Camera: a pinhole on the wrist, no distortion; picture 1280 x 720 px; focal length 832.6 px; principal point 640.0 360.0 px. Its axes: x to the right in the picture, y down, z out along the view. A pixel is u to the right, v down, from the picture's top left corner.
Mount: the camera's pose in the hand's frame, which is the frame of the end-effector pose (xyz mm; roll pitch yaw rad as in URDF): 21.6 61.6 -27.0 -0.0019 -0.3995 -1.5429
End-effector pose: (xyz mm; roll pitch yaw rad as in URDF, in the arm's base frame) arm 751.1 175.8 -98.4 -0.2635 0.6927 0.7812
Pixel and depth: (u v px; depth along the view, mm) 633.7 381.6 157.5
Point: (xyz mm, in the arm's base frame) 695.3 332.3 -51.4
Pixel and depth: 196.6 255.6 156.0
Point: 613.6 340.0 -74.5
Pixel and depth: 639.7 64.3 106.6
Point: 678.4 268.6 -54.9
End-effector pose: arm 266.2 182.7 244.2 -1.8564 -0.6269 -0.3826
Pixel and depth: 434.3 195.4 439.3
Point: 521.5 326.9 -131.0
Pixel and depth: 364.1 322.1 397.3
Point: 551.3 263.4 -85.2
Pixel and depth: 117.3 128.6 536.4
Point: 572.8 232.3 -363.0
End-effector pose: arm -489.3 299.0 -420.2 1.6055 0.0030 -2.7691
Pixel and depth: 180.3 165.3 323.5
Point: -510.7 520.1 -77.4
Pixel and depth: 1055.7 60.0 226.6
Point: -517.0 532.2 -384.6
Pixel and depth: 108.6 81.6 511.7
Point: -462.1 671.2 125.6
